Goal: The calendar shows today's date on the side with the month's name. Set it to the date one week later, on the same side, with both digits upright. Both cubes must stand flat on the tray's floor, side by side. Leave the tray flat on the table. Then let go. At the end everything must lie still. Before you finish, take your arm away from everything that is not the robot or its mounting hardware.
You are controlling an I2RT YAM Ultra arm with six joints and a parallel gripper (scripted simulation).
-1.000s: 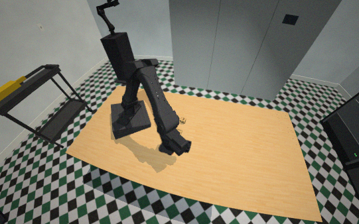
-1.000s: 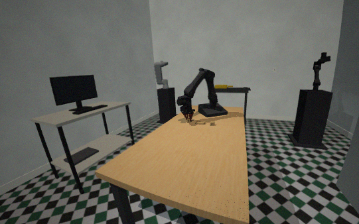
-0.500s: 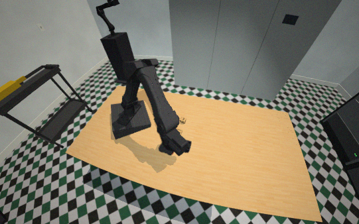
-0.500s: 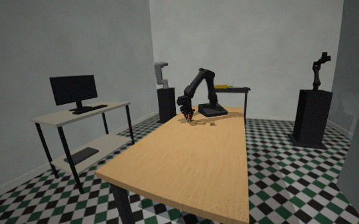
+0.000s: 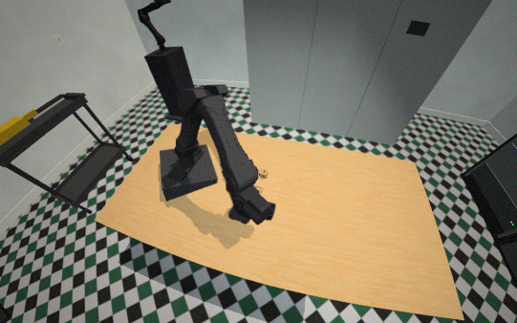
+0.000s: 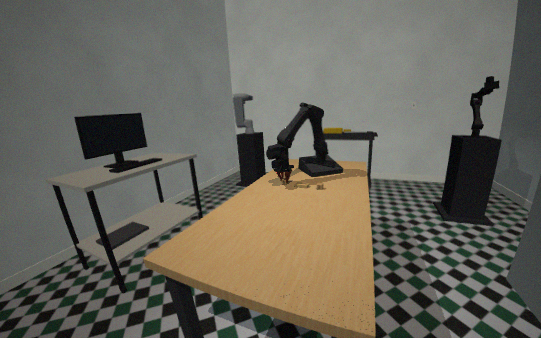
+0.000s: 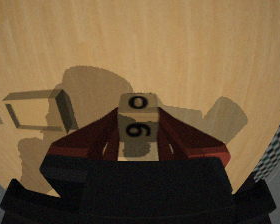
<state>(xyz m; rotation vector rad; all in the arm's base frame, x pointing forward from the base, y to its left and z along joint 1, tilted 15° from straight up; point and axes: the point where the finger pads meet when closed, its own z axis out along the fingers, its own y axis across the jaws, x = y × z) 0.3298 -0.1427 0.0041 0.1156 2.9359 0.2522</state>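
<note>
My gripper is now right at the wooden cube. The rest, counted from my hand: wooden tray 11 cm to the left, 1 cm below.
</note>
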